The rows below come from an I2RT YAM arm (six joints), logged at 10 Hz.
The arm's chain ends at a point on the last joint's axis. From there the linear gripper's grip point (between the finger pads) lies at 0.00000 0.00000 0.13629 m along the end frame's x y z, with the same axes.
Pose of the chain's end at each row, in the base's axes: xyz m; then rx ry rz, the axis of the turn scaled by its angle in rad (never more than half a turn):
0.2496, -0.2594, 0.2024, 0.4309, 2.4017, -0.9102
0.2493, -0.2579, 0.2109, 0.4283, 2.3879, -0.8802
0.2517, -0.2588, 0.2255, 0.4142, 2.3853, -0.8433
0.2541, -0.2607, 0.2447, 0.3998, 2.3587, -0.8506
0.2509, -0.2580, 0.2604, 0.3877, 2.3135, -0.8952
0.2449, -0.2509, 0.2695, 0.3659, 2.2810, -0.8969
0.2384, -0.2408, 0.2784, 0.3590, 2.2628, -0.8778
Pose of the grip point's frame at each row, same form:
0.2993, -0.3526, 0.1163, 0.4309, 2.4017, -0.9102
0.3021, -0.3494, 0.1248, 0.4283, 2.3879, -0.8802
0.3077, -0.3475, 0.1384, 0.4142, 2.3853, -0.8433
0.3127, -0.3502, 0.1603, 0.3998, 2.3587, -0.8506
0.3114, -0.3513, 0.1817, 0.3877, 2.3135, -0.8952
0.3091, -0.3445, 0.1940, 0.3659, 2.2810, -0.8969
0.3056, -0.3332, 0.2040, 0.3590, 2.2628, -0.8778

